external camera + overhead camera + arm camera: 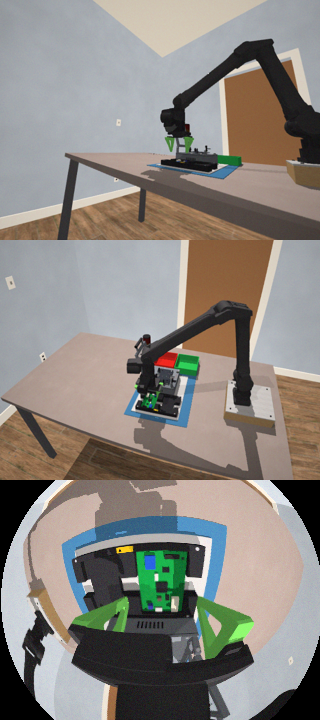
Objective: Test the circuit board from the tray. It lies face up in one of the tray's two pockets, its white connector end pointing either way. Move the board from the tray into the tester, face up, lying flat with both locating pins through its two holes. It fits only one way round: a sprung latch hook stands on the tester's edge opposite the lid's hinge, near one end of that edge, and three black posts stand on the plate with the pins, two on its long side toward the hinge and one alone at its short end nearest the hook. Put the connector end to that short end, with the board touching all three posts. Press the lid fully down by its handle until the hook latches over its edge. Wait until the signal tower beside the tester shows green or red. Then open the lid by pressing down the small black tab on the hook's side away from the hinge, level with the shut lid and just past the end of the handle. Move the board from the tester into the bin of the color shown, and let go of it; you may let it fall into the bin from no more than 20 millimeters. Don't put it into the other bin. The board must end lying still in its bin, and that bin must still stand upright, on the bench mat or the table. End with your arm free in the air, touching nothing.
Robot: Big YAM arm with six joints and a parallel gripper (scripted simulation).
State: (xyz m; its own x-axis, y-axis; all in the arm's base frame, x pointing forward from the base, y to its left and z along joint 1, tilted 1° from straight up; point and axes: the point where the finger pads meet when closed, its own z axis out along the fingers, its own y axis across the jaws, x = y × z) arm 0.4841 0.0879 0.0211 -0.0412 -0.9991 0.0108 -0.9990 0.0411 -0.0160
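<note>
My gripper is now 5 cm above the green circuit board. From my hand the other things lie so: red bin: 37 cm to the right, 6 cm below, 1 cm behind; then tester plate: 16 cm to the right, 4 cm behind; then tester lid: 18 cm to the right, 11 cm above, 8 cm ahead.
</note>
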